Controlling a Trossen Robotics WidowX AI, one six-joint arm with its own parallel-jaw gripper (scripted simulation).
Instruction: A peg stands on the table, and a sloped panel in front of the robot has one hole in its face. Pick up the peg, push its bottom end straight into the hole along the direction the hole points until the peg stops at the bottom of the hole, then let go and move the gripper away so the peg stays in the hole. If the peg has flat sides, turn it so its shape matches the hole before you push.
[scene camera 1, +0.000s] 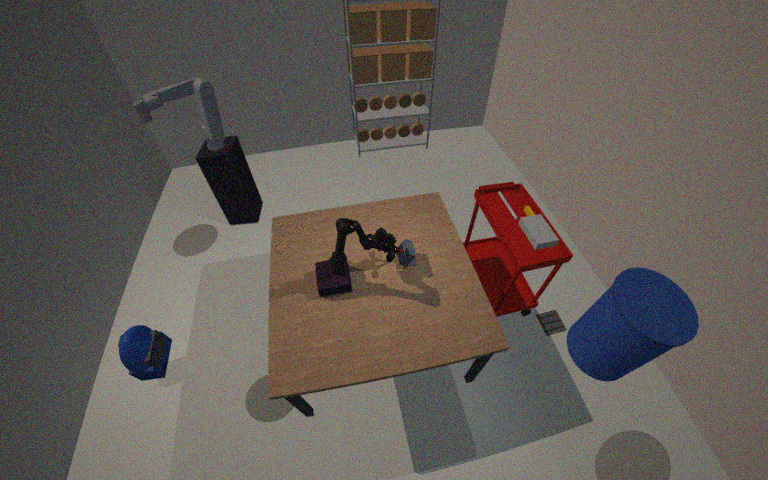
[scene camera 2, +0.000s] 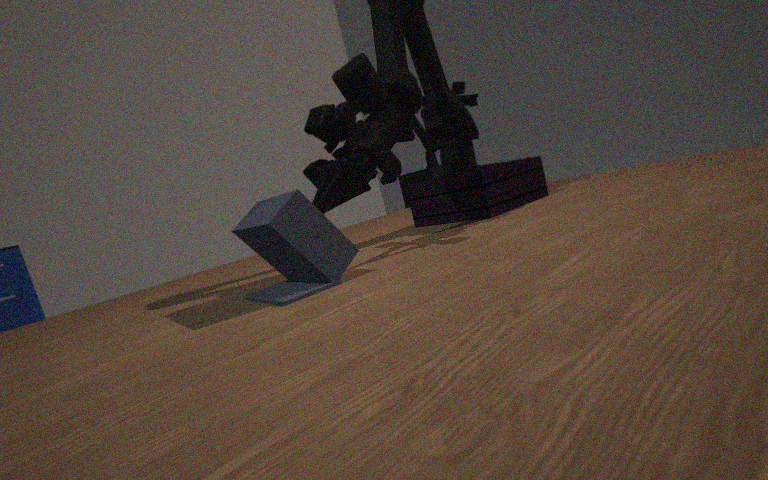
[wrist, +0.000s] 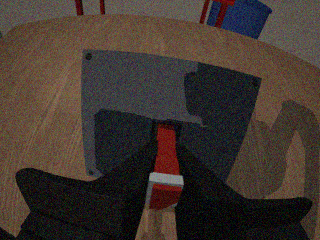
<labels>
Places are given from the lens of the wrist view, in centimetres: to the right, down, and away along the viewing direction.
gripper (wrist: 165, 147): 0, 2, 10
red peg (wrist: 165, 185): 0, 3, 7
sloped panel (wrist: 121, 92): -2, -2, 11
The marked spots on the red peg and the sloped panel are 7 cm apart.
</labels>
